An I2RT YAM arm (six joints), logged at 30 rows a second.
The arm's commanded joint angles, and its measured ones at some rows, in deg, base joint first. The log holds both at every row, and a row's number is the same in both.
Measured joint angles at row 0:
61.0 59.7 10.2 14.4 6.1 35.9
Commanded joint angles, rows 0 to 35:
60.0 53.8 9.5 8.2 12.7 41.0
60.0 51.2 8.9 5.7 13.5 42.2
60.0 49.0 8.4 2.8 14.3 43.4
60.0 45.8 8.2 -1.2 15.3 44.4
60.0 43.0 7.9 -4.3 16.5 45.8
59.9 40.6 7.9 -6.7 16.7 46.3
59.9 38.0 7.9 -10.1 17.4 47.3
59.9 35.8 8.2 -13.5 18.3 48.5
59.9 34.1 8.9 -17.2 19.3 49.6
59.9 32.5 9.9 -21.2 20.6 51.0
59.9 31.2 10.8 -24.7 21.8 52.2
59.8 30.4 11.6 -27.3 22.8 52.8
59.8 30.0 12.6 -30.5 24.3 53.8
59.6 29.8 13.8 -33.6 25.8 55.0
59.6 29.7 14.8 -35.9 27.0 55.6
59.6 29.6 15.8 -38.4 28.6 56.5
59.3 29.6 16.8 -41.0 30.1 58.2
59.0 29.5 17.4 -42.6 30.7 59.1
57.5 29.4 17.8 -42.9 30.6 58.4
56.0 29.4 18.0 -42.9 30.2 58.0
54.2 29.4 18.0 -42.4 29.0 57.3
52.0 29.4 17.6 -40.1 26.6 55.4
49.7 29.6 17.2 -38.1 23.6 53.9
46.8 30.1 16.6 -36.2 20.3 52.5
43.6 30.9 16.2 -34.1 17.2 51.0
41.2 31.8 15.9 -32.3 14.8 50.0
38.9 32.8 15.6 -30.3 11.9 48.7
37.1 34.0 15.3 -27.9 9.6 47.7
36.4 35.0 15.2 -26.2 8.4 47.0
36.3 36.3 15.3 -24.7 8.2 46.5
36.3 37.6 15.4 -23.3 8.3 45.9
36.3 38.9 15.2 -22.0 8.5 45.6
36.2 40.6 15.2 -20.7 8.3 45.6
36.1 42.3 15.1 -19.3 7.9 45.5
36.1 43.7 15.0 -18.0 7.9 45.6
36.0 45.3 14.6 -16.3 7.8 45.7
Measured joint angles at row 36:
36.4 42.7 15.8 -22.3 9.8 47.3
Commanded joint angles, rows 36 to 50:
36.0 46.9 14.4 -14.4 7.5 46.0
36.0 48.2 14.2 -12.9 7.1 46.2
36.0 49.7 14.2 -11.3 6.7 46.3
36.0 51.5 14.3 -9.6 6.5 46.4
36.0 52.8 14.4 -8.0 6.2 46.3
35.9 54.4 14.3 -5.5 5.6 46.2
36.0 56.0 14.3 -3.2 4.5 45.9
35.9 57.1 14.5 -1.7 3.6 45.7
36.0 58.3 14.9 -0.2 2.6 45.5
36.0 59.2 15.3 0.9 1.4 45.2
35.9 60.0 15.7 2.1 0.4 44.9
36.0 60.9 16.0 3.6 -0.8 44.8
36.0 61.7 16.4 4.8 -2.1 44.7
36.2 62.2 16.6 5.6 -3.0 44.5
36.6 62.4 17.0 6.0 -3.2 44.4
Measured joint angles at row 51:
35.0 60.3 15.7 -2.6 8.0 45.2
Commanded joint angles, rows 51 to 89:
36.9 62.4 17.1 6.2 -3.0 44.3
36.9 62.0 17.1 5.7 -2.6 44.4
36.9 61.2 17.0 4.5 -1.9 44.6
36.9 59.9 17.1 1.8 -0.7 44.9
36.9 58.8 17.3 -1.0 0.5 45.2
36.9 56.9 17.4 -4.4 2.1 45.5
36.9 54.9 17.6 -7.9 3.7 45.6
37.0 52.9 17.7 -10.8 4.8 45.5
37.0 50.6 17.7 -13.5 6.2 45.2
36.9 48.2 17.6 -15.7 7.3 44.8
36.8 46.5 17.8 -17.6 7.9 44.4
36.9 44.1 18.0 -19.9 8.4 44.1
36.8 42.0 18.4 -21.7 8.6 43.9
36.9 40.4 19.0 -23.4 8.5 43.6
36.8 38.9 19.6 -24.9 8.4 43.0
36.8 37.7 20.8 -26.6 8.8 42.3
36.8 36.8 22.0 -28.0 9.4 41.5
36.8 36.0 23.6 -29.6 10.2 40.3
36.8 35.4 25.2 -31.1 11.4 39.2
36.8 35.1 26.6 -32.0 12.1 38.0
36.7 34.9 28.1 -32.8 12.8 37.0
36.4 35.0 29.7 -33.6 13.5 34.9
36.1 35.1 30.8 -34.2 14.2 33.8
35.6 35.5 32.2 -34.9 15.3 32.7
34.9 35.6 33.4 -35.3 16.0 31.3
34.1 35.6 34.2 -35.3 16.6 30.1
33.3 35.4 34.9 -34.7 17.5 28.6
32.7 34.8 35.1 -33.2 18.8 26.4
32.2 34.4 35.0 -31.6 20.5 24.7
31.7 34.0 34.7 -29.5 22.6 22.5
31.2 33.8 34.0 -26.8 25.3 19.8
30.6 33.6 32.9 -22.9 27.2 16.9
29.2 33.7 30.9 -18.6 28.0 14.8
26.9 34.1 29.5 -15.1 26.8 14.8
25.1 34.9 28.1 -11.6 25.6 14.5
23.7 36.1 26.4 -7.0 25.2 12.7
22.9 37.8 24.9 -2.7 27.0 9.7
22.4 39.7 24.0 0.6 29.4 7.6
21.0 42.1 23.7 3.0 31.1 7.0
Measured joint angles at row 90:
22.8 38.1 25.4 -10.1 25.6 14.3
